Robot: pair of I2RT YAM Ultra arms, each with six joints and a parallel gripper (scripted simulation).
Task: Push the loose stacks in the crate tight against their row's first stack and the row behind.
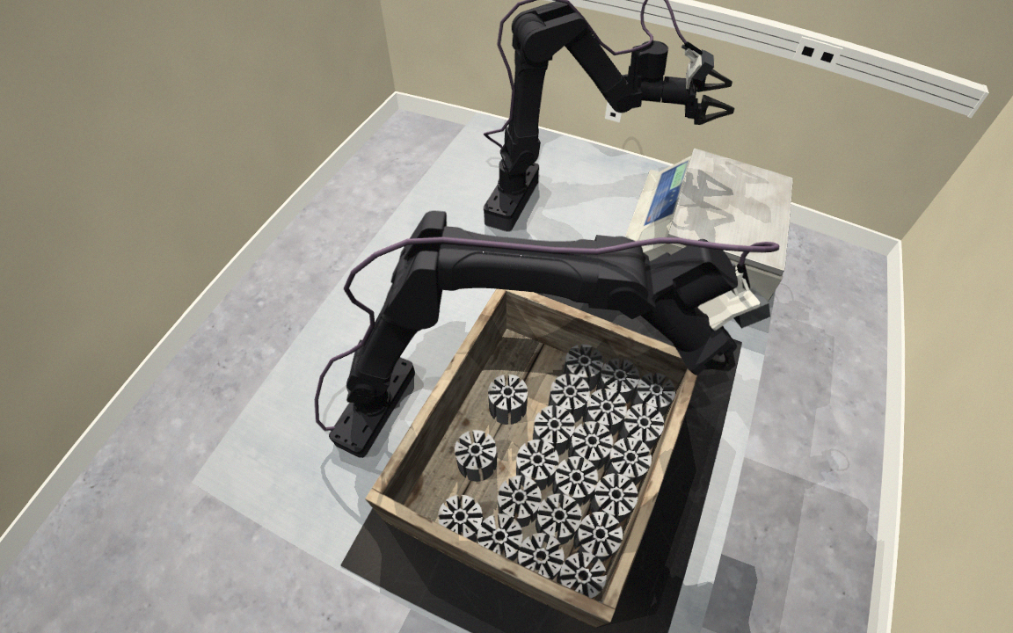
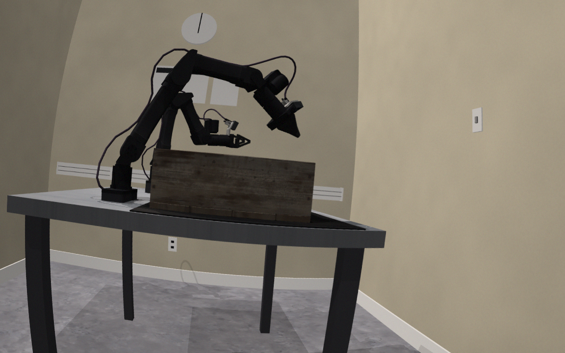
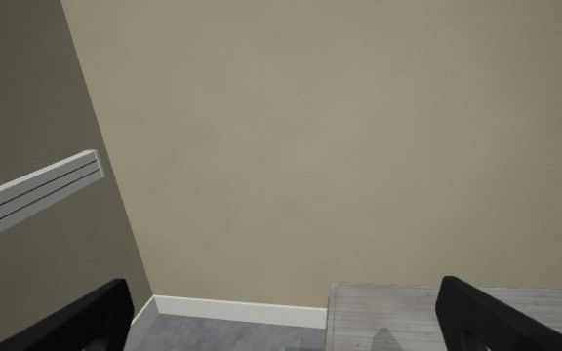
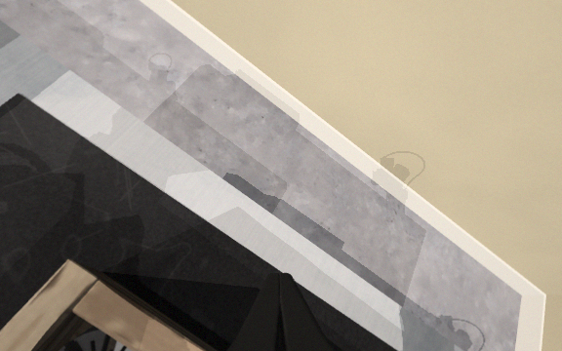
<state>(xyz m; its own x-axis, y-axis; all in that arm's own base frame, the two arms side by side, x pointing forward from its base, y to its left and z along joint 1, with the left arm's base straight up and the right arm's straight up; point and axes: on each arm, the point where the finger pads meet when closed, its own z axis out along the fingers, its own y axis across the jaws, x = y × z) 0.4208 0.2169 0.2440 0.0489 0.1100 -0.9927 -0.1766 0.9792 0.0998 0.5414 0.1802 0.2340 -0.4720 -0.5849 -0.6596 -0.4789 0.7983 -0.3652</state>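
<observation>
Now: the wooden crate 210 mm below my right hand, 210 mm behind it and 150 mm to the right of it. The rest, counted from my right hand: scale: 510 mm to the left, 180 mm below, 60 mm behind; black mat: 250 mm below, 180 mm behind, 110 mm to the right.
</observation>
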